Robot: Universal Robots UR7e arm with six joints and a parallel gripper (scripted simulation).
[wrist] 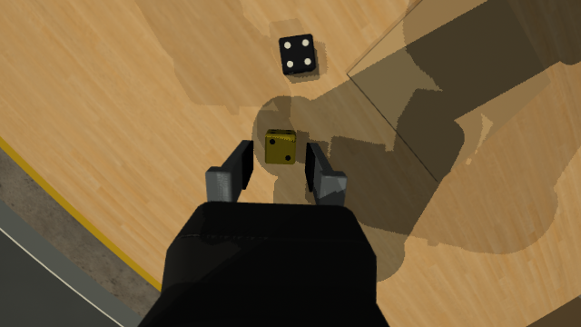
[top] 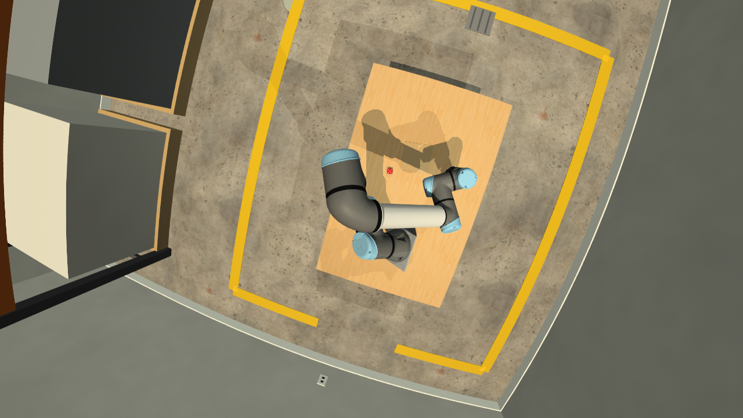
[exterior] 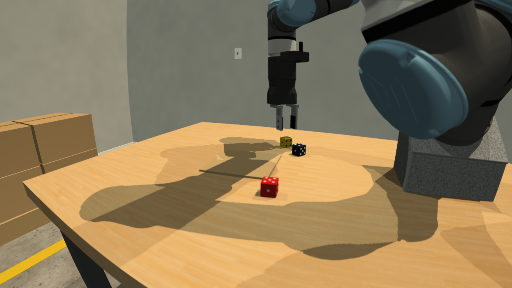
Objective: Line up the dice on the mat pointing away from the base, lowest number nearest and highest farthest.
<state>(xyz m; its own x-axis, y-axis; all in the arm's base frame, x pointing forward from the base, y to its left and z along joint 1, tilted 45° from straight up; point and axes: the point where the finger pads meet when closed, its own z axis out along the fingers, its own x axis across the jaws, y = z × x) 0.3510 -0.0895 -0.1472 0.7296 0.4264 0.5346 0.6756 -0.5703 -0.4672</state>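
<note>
The yellow die is 5 cm below my hand. From my hand the other things lie so: tan mat (7 cm ahead, 15 cm to the left, 6 cm below); red die (2 cm behind, 27 cm to the left, 5 cm below); black die (4 cm behind, 6 cm to the left, 5 cm below).
</note>
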